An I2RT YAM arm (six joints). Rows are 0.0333 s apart.
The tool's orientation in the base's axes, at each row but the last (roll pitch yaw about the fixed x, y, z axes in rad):
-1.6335, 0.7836, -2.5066
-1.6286, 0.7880, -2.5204
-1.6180, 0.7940, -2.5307
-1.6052, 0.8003, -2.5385
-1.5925, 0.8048, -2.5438
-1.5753, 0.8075, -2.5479
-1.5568, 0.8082, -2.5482
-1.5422, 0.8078, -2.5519
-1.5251, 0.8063, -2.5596
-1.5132, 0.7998, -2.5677
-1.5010, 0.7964, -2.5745
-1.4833, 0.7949, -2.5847
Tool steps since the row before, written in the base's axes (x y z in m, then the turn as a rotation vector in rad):
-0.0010, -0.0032, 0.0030, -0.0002, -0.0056, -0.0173
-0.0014, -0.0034, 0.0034, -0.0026, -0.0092, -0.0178
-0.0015, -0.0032, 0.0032, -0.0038, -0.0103, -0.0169
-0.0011, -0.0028, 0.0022, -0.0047, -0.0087, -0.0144
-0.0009, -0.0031, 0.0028, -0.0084, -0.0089, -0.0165
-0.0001, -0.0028, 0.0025, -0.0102, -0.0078, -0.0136
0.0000, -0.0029, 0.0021, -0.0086, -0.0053, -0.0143
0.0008, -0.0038, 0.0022, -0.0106, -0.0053, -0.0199
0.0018, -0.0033, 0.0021, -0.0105, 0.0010, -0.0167
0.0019, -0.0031, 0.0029, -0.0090, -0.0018, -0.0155
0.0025, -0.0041, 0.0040, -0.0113, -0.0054, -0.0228
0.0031, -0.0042, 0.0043, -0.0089, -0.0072, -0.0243
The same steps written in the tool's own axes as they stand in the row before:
-0.0002, -0.0041, 0.0017, 0.0147, 0.0095, 0.0050
-0.0002, -0.0047, 0.0017, 0.0179, 0.0069, 0.0064
-0.0001, -0.0045, 0.0015, 0.0184, 0.0051, 0.0065
0.0002, -0.0034, 0.0016, 0.0165, 0.0036, 0.0046
-0.0003, -0.0038, 0.0020, 0.0202, 0.0028, 0.0027
-0.0007, -0.0029, 0.0023, 0.0187, 0.0001, 0.0008
-0.0004, -0.0026, 0.0024, 0.0173, 0.0026, -0.0005
-0.0006, -0.0025, 0.0037, 0.0225, 0.0052, -0.0016
-0.0013, -0.0015, 0.0038, 0.0177, 0.0053, -0.0069
-0.0020, -0.0019, 0.0037, 0.0171, 0.0045, -0.0036
-0.0028, -0.0025, 0.0050, 0.0250, 0.0069, -0.0020
-0.0034, -0.0023, 0.0054, 0.0253, 0.0090, 0.0006

